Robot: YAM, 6 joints.
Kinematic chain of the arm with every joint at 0, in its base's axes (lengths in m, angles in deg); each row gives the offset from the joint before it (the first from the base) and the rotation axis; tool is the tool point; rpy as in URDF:
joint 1: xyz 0 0 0.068 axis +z
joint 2: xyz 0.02 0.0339 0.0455 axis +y
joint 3: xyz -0.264 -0.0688 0 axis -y
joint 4: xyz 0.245 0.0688 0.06 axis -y
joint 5: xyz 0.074 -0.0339 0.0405 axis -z
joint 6: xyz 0.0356 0 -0.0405 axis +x
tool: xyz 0 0 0 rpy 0 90 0
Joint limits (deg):
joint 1: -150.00..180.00
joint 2: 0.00..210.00
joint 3: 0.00..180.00
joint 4: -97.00..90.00
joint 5: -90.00..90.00
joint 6: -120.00..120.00
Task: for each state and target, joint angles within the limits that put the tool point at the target. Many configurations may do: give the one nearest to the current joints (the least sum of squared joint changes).
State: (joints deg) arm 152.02 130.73 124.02 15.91 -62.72 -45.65
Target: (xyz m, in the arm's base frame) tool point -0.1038 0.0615 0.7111
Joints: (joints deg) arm 135.21 91.63 150.63 21.94 -55.90 -45.65
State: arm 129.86 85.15 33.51 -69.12 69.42 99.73
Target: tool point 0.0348 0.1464 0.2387
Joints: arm 89.79 64.64 43.95 -76.73 74.30 99.73
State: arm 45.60 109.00 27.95 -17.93 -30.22 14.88
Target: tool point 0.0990 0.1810 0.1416
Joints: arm 55.63 76.54 31.70 -27.85 -35.10 14.88
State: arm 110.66 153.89 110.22 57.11 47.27 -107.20
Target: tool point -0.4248 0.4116 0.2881
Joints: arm 137.98 151.18 136.13 46.24 37.01 -107.20
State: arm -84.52 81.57 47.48 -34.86 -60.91 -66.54
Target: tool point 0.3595 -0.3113 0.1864
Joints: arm -44.39 124.05 91.89 -12.30 -54.68 -66.54
